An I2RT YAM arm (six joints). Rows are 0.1 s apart.
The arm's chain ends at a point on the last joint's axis. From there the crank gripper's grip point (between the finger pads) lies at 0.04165 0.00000 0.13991 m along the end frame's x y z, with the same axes.
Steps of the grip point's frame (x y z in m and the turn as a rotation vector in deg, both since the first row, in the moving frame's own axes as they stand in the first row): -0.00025, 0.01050, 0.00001, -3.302, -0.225, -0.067; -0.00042, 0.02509, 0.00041, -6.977, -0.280, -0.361; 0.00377, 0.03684, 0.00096, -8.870, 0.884, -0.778; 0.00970, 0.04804, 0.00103, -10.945, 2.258, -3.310; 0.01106, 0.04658, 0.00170, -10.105, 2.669, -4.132
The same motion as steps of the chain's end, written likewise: 0.00029, 0.00249, 0.00008, -3.302, -0.225, -0.067; 0.00021, 0.00834, 0.00123, -6.977, -0.280, -0.361; 0.00148, 0.01590, 0.00325, -8.870, 0.884, -0.778; 0.00356, 0.02420, 0.00508, -10.945, 2.258, -3.310; 0.00385, 0.02545, 0.00568, -10.105, 2.669, -4.132
